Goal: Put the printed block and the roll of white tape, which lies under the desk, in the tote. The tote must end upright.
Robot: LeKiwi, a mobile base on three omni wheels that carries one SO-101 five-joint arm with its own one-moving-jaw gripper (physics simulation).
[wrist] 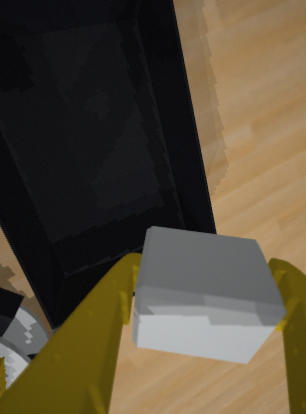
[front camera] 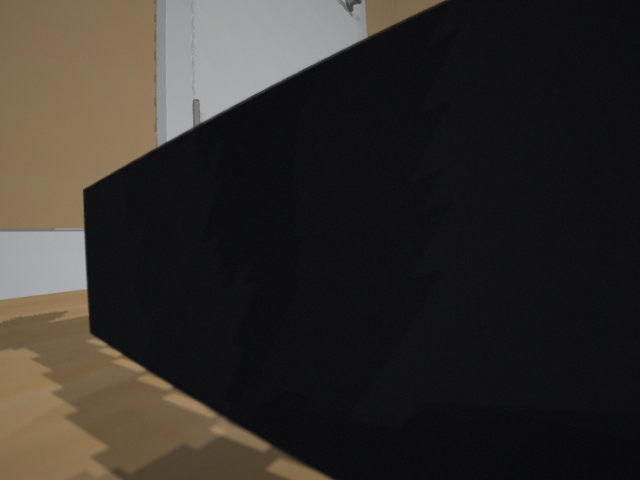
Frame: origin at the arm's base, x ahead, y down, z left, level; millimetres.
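Seen in the pictures: hand, tool point: (wrist: 141, 267).
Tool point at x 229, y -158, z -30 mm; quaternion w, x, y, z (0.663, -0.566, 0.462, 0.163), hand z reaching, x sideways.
Pixels of each thing's top centre, then the offset from my tool point to it. Level surfaces: height alone.
- black tote, top centre: (front camera: 342, 166) (wrist: 100, 159) dz +23, dx +23, dy +147 mm
- printed block, top centre: (wrist: 244, 352) dz -21, dx +2, dy -28 mm
- wooden floor, surface height: dy +247 mm
The black tote (front camera: 310, 248) (wrist: 192, 125) stands upright on the floor. In the front camera view its long side wall fills most of the picture, very close. In the wrist view its open inside shows at the upper left, and the part of the floor in it that shows holds no object. My gripper (wrist: 207, 290) is shut on the printed block (wrist: 200, 280), a pale grey block with its sides pressed by the two yellow jaws. The block is drawn over the near right corner of the tote. The roll of white tape and the desk do not show in either view.
The wooden floor (front camera: 46, 392) (wrist: 260, 125) shows left of the tote in the front camera view and right of it in the wrist view. A white door (front camera: 258, 46) and a tan wall (front camera: 72, 103) stand behind. Part of my base (wrist: 32, 325) shows at the lower left.
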